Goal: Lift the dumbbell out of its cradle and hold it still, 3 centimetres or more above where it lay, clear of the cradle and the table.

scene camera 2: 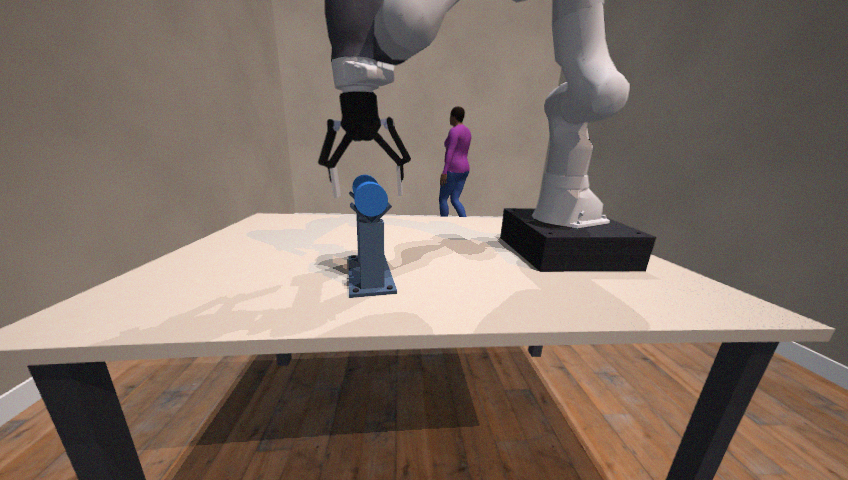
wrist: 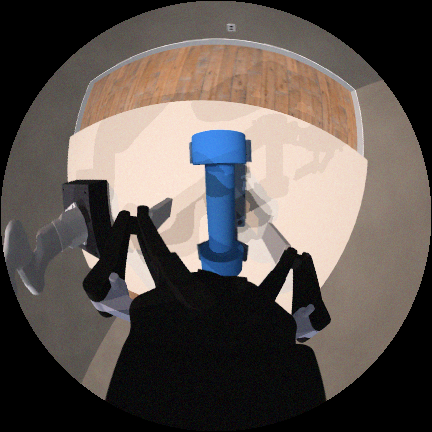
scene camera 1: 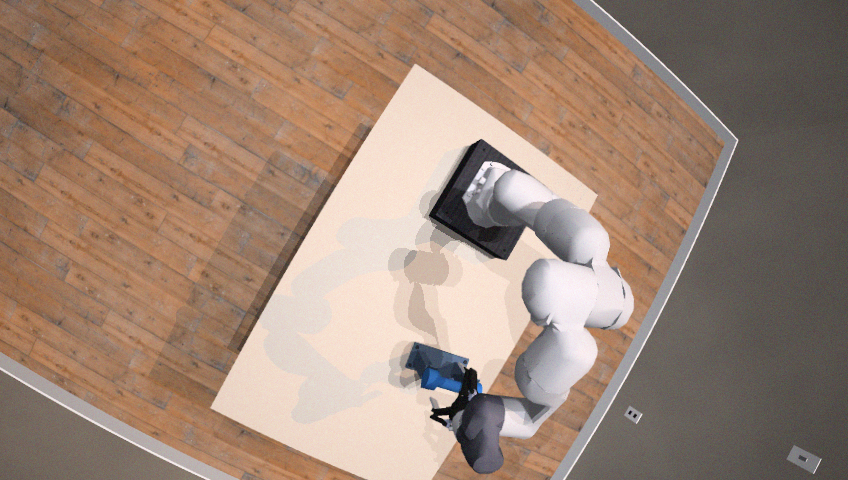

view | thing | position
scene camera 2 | my gripper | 368, 195
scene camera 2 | blue dumbbell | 370, 198
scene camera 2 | blue-grey cradle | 369, 274
